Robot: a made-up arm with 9 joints. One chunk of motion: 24 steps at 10 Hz.
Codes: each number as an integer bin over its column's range. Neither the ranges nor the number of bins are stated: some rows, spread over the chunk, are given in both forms.
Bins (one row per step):
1: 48 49 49 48 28 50
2: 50 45 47 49 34 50
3: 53 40 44 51 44 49
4: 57 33 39 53 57 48
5: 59 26 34 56 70 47
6: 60 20 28 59 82 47
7: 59 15 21 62 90 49
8: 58 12 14 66 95 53
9: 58 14 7 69 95 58
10: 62 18 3 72 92 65
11: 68 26 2 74 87 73
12: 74 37 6 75 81 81
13: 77 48 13 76 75 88
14: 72 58 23 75 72 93
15: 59 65 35 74 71 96
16: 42 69 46 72 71 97
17: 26 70 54 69 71 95
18: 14 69 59 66 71 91
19: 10 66 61 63 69 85
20: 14 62 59 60 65 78
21: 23 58 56 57 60 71
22: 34 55 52 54 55 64
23: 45 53 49 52 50 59
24: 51 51 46 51 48 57
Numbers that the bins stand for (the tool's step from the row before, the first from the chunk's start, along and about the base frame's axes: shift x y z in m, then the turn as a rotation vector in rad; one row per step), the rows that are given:
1: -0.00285 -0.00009 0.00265 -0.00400 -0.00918 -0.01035
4: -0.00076 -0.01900 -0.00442 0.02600 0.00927 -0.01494
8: -0.00053 -0.04382 -0.02210 0.10400 0.03345 -0.00347
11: 0.00180 -0.02727 -0.03059 0.15200 0.02836 0.04238
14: 0.00273 0.01055 -0.01574 0.15800 0.01882 0.08824
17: -0.00796 0.02473 0.00618 0.12200 0.01818 0.09283
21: -0.00866 0.01055 0.00760 0.05000 0.01118 0.03780
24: -0.00215 0.00227 0.00053 0.01400 0.00355 0.00570
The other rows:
2: -0.00238 -0.00482 0.00123 0.00200 -0.00536 -0.01035
3: -0.00169 -0.01073 -0.00089 0.01400 0.00100 -0.01265
5: -0.00029 -0.02727 -0.00796 0.04400 0.01755 -0.01723
6: -0.00006 -0.03436 -0.01220 0.06200 0.02518 -0.01723
7: -0.00029 -0.04027 -0.01715 0.08000 0.03027 -0.01265
9: -0.00053 -0.04145 -0.02705 0.12200 0.03345 0.00799
10: 0.00040 -0.03673 -0.02988 0.14000 0.03155 0.02404
12: 0.00319 -0.01427 -0.02776 0.15800 0.02455 0.06073
13: 0.00389 -0.00127 -0.02281 0.16400 0.02073 0.07678
15: -0.00029 0.01882 -0.00725 0.15200 0.01818 0.09512
16: -0.00424 0.02355 0.00053 0.14000 0.01818 0.09741
18: -0.01075 0.02355 0.00972 0.10400 0.01818 0.08366
19: -0.01168 0.02000 0.01113 0.08600 0.01691 0.06990
20: -0.01075 0.01527 0.00972 0.06800 0.01436 0.05385
22: -0.00610 0.00700 0.00477 0.03200 0.00800 0.02175
23: -0.00355 0.00464 0.00265 0.02000 0.00482 0.01028

